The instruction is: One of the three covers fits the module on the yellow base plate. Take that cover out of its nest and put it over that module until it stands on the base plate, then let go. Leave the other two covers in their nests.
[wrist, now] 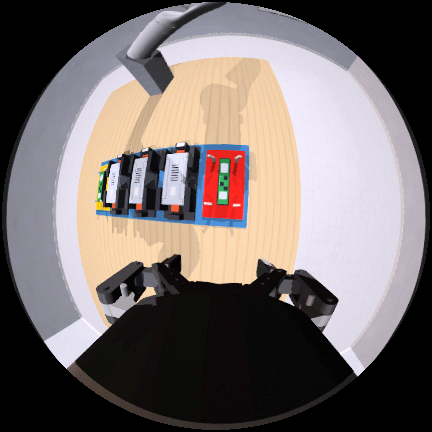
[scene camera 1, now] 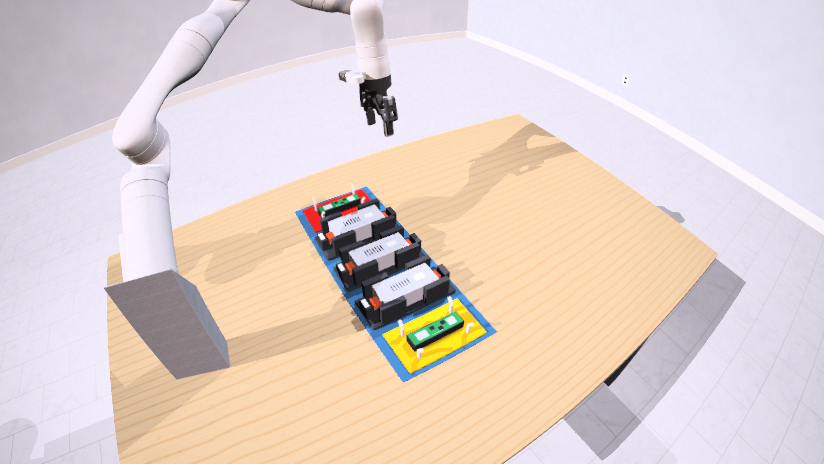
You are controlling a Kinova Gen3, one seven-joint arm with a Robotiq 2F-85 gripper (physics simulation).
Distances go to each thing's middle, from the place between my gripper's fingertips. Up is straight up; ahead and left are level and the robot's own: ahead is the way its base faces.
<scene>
Right now the red plate (wrist: 236, 181) is 12 cm behind my hand, 3 cm to the right of it and 18 cm below it. Also, from my hand: yellow base plate (scene camera 1: 448, 344) (6 cm behind, 46 cm to the right, 18 cm below).
</scene>
